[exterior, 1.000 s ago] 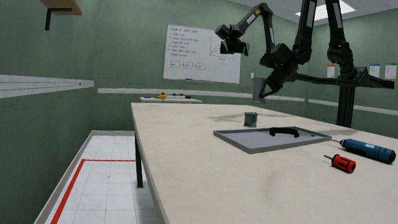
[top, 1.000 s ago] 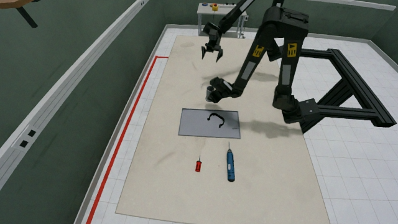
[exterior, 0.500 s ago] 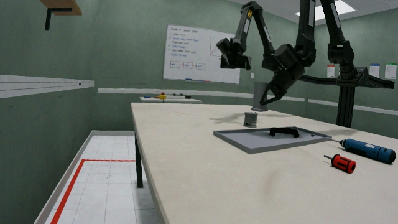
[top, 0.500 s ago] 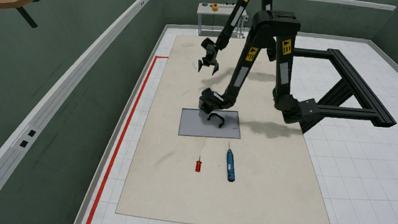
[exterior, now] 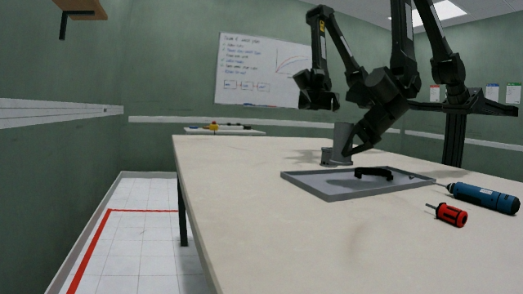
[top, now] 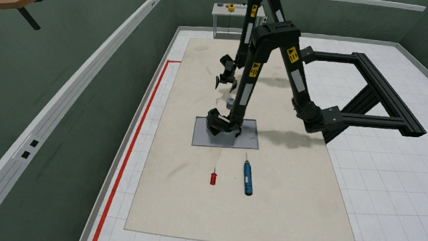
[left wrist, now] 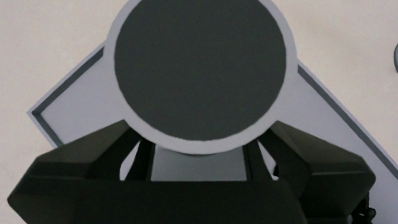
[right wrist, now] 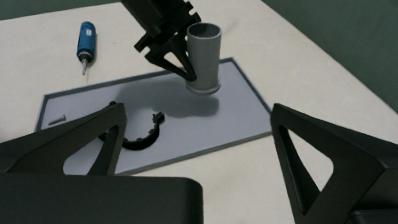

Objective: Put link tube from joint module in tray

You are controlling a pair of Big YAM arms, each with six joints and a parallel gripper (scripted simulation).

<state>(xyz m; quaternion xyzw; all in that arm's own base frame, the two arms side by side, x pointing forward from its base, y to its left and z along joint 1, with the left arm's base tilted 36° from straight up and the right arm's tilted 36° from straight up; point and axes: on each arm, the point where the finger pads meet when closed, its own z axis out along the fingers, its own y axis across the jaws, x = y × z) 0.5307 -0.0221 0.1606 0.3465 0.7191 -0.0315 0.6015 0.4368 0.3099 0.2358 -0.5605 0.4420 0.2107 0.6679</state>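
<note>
Right now the tray is 9 cm behind my left hand, 1 cm to the right of it and 8 cm below it. From my left hand the other things lie so: joint module: 11 cm behind, 24 cm to the right, 5 cm below; grey link tube: 1 cm to the right, 2 cm above; black curved clamp: 14 cm behind, 4 cm to the right, 7 cm below.
</note>
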